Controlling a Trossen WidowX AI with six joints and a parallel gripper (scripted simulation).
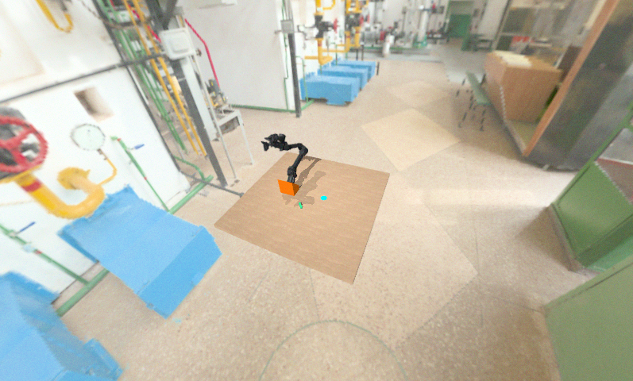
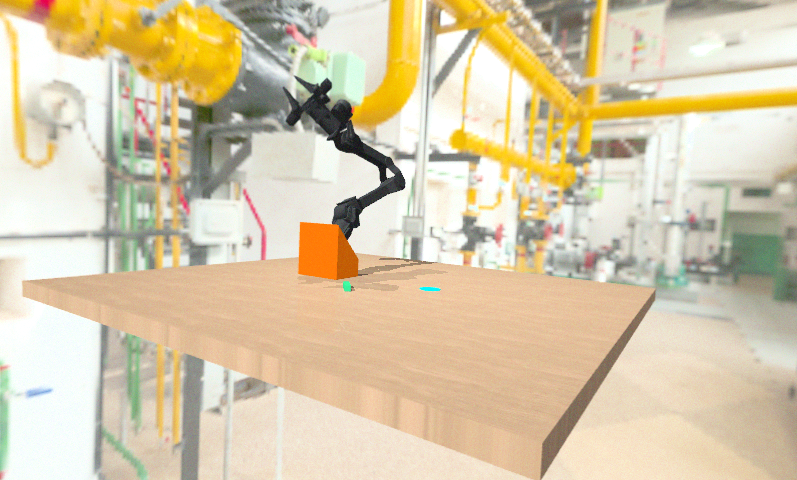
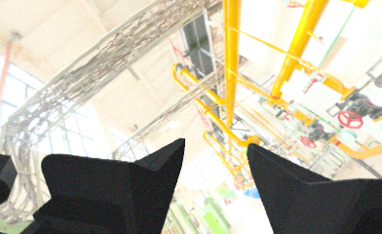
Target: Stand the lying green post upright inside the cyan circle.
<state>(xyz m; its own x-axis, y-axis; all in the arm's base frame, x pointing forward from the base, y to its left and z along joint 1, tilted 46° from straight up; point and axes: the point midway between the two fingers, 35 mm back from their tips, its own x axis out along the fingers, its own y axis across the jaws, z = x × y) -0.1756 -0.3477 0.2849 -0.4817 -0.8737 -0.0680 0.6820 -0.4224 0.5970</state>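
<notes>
Right now the green post is 590 mm below my gripper tip, 310 mm ahead of it and 100 mm to the right of it. From my gripper tip the other things lie so: cyan circle 600 mm below, 490 mm ahead, 60 mm to the left.
</notes>
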